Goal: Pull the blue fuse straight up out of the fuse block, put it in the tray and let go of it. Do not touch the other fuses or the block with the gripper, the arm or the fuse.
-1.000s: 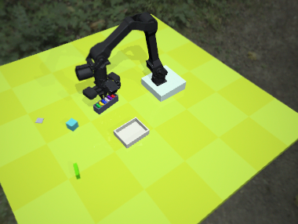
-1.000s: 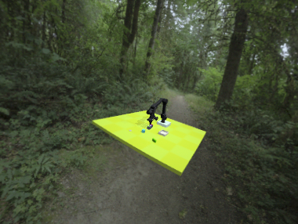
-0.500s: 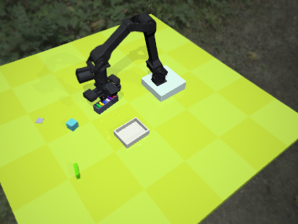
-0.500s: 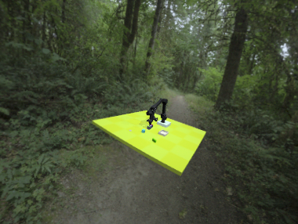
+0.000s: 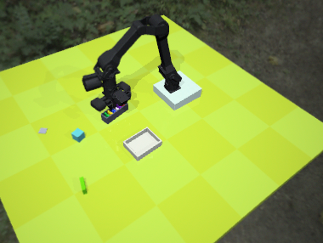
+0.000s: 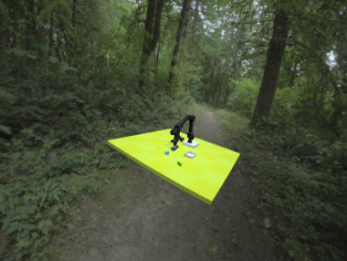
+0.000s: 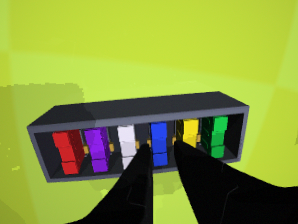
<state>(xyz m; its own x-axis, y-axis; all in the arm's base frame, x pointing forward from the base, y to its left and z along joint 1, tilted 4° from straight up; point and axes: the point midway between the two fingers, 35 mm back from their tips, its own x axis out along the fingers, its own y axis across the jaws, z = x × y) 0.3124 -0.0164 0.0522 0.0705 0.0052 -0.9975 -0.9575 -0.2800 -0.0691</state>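
Right now my gripper tip is 20 mm above the blue fuse. Round my gripper tip: grey tile 300 mm ahead, 70 mm to the right, 40 mm below; tray 30 mm behind, 220 mm to the left, 40 mm below; cyan cube 190 mm ahead, 40 mm to the left, 20 mm below.
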